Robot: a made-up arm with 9 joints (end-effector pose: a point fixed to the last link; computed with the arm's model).
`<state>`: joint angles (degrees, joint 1 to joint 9).
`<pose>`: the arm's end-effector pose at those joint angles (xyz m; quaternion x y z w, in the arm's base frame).
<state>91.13 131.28 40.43 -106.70 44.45 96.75 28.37 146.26 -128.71</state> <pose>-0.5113 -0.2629 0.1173 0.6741 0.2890 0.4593 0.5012</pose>
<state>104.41 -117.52 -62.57 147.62 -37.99 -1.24 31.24 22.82 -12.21</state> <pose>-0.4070 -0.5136 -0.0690 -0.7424 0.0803 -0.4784 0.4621</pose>
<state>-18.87 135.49 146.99 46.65 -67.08 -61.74 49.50 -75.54 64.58</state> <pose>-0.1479 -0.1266 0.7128 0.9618 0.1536 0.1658 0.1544</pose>
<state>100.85 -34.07 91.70 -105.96 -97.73 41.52 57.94 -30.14 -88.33</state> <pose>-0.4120 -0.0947 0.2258 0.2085 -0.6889 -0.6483 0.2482</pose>
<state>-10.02 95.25 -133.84 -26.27 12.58 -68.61 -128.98 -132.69 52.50</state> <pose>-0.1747 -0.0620 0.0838 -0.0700 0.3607 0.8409 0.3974</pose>
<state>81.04 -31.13 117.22 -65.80 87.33 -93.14 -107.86 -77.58 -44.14</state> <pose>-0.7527 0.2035 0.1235 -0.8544 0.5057 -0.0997 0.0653</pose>
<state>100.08 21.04 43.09 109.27 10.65 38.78 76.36 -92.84 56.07</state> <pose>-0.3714 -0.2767 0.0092 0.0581 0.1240 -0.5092 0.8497</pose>
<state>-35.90 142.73 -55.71 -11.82 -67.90 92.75 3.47 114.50 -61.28</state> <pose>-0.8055 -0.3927 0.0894 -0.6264 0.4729 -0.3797 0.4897</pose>
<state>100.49 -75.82 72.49 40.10 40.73 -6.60 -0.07 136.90 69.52</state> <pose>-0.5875 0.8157 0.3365 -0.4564 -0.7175 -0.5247 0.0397</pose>
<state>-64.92 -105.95 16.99 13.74 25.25 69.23 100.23 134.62 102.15</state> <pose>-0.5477 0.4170 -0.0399 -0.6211 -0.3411 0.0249 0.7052</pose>
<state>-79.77 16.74 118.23 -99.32 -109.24 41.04 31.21 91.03 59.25</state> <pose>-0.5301 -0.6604 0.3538 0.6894 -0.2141 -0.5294 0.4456</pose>
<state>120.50 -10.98 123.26 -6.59 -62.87 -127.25 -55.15 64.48 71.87</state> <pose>0.1152 0.4904 -0.1595 -0.7981 -0.2820 -0.4618 0.2650</pose>
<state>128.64 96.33 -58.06 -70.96 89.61 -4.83 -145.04 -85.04 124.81</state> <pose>0.0159 0.0288 0.3212 0.1368 0.1623 -0.5605 0.8005</pose>
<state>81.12 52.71 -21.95 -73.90 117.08 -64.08 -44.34 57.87 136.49</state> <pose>0.2309 0.1784 -0.4205 -0.7569 0.0877 -0.4855 0.4287</pose>
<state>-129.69 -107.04 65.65 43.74 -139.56 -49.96 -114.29 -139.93 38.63</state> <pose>-0.3989 0.1031 -0.4672 -0.3507 0.3693 0.8292 0.2301</pose>
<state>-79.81 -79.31 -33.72 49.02 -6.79 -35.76 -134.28 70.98 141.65</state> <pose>-0.5068 0.2778 -0.3627 -0.8029 0.5445 -0.2259 0.0882</pose>
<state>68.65 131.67 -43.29 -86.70 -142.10 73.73 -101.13 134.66 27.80</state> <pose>-0.7416 -0.3447 0.4253 0.2323 -0.6047 -0.7315 0.2128</pose>
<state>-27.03 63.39 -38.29 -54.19 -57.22 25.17 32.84 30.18 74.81</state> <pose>-0.1679 -0.3125 -0.1710 0.0997 0.5511 -0.7889 0.2528</pose>
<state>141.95 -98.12 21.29 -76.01 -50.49 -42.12 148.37 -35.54 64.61</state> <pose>-0.9046 -0.1283 0.0985 -0.6280 0.6075 0.3693 0.3166</pose>
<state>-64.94 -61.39 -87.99 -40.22 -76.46 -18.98 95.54 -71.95 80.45</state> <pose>-0.4263 -0.0700 0.5822 0.7880 -0.4936 -0.0524 0.3642</pose>
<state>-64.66 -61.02 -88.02 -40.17 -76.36 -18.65 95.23 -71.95 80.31</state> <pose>-0.4232 -0.0690 0.5812 0.7875 -0.4928 -0.0578 0.3656</pose>
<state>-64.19 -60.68 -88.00 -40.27 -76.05 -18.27 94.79 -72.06 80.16</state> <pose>-0.4195 -0.0668 0.5793 0.7885 -0.4904 -0.0618 0.3660</pose>
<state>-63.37 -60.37 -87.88 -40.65 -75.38 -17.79 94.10 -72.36 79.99</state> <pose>-0.4142 -0.0627 0.5759 0.7922 -0.4847 -0.0640 0.3651</pose>
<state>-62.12 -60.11 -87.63 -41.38 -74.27 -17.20 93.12 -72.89 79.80</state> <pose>-0.4073 -0.0560 0.5706 0.7992 -0.4750 -0.0638 0.3628</pose>
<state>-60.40 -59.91 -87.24 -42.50 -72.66 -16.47 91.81 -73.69 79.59</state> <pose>-0.3984 -0.0463 0.5628 0.8097 -0.4604 -0.0614 0.3586</pose>
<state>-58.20 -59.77 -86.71 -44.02 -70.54 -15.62 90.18 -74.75 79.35</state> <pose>-0.3874 -0.0331 0.5523 0.8235 -0.4406 -0.0575 0.3526</pose>
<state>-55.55 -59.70 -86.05 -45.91 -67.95 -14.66 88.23 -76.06 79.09</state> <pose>-0.3744 -0.0162 0.5389 0.8400 -0.4154 -0.0529 0.3450</pose>
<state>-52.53 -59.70 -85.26 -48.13 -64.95 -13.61 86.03 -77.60 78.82</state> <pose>-0.3600 0.0044 0.5223 0.8583 -0.3849 -0.0487 0.3358</pose>
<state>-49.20 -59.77 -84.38 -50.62 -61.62 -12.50 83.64 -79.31 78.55</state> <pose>-0.3449 0.0286 0.5027 0.8772 -0.3500 -0.0460 0.3254</pose>
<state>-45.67 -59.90 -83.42 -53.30 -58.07 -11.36 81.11 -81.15 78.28</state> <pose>-0.3300 0.0559 0.4800 0.8956 -0.3115 -0.0461 0.3141</pose>
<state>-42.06 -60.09 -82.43 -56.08 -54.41 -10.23 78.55 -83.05 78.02</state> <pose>-0.3164 0.0852 0.4548 0.9125 -0.2714 -0.0493 0.3019</pose>
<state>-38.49 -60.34 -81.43 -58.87 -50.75 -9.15 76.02 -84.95 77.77</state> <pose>-0.3050 0.1153 0.4280 0.9273 -0.2312 -0.0557 0.2891</pose>
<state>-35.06 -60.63 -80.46 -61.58 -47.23 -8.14 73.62 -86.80 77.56</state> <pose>-0.2964 0.1449 0.4006 0.9394 -0.1927 -0.0647 0.2762</pose>
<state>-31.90 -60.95 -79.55 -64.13 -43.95 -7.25 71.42 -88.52 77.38</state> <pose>-0.2907 0.1727 0.3739 0.9487 -0.1575 -0.0755 0.2635</pose>
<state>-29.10 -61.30 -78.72 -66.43 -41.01 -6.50 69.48 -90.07 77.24</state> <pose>-0.2877 0.1974 0.3494 0.9556 -0.1264 -0.0867 0.2515</pose>
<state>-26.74 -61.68 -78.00 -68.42 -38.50 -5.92 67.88 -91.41 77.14</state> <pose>-0.2868 0.2184 0.3282 0.9605 -0.1005 -0.0970 0.2407</pose>
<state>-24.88 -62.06 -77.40 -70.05 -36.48 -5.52 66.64 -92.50 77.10</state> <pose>-0.2875 0.2352 0.3112 0.9638 -0.0798 -0.1053 0.2317</pose>
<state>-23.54 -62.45 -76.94 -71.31 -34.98 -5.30 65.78 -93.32 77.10</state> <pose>-0.2890 0.2475 0.2990 0.9660 -0.0641 -0.1110 0.2247</pose>
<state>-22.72 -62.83 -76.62 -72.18 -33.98 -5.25 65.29 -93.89 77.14</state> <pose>-0.2909 0.2556 0.2917 0.9675 -0.0533 -0.1136 0.2195</pose>
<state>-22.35 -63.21 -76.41 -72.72 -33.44 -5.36 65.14 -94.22 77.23</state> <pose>-0.2929 0.2600 0.2887 0.9686 -0.0465 -0.1129 0.2166</pose>
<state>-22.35 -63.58 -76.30 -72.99 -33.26 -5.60 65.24 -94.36 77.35</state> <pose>-0.2948 0.2616 0.2893 0.9694 -0.0427 -0.1097 0.2153</pose>
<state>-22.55 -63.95 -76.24 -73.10 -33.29 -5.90 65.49 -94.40 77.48</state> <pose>-0.2967 0.2615 0.2918 0.9701 -0.0407 -0.1050 0.2148</pose>
